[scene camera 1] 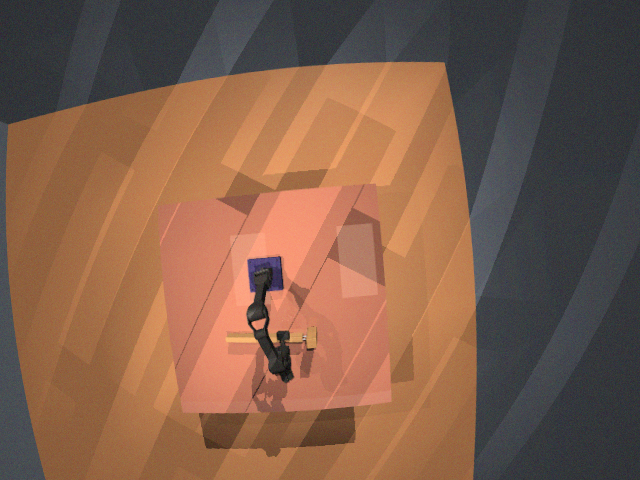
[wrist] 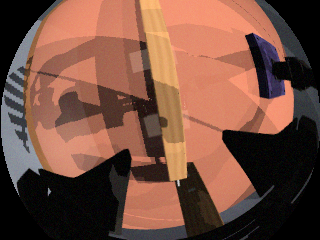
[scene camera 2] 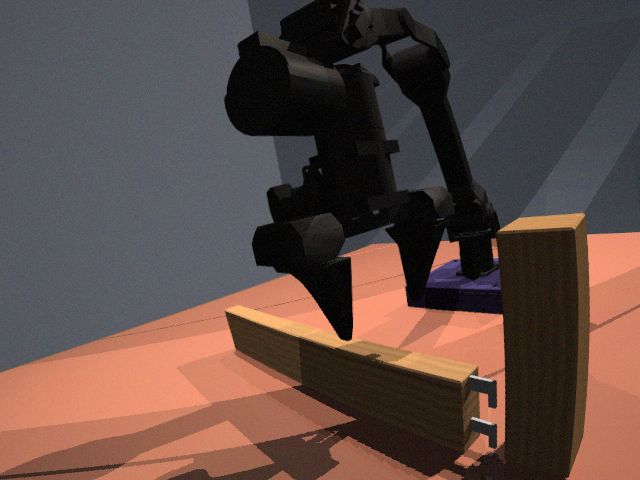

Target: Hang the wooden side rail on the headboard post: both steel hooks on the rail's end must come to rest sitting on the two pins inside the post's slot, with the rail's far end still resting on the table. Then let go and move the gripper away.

Labels:
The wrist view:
gripper: 179, 145
headboard post: 197, 205
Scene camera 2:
gripper: 384, 318
wooden side rail: 436, 398
headboard post: 544, 269

